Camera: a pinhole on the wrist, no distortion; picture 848 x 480 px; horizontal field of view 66.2 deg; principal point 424.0 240.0 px. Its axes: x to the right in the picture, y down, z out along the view. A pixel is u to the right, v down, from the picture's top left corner.
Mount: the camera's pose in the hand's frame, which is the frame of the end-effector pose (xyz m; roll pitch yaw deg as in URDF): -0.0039 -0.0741 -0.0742 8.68 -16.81 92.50
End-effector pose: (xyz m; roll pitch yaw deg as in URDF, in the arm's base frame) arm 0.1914 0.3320 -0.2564 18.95 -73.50 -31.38
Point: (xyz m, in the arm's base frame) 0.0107 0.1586 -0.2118
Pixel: 264.2 279.9
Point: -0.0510 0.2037 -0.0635
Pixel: 433.9 74.6
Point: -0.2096 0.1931 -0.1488
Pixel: 416.8 305.8
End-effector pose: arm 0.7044 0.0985 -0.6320 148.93 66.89 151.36
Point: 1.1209 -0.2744 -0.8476
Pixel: 226.2 369.2
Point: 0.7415 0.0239 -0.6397
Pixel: 627.3 445.8
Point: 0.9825 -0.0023 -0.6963
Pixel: 552.1 444.8
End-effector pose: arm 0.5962 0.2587 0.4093 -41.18 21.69 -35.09
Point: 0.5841 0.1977 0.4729
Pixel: 514.4 315.5
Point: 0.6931 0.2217 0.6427
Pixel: 447.2 321.5
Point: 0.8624 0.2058 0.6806
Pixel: 492.8 136.2
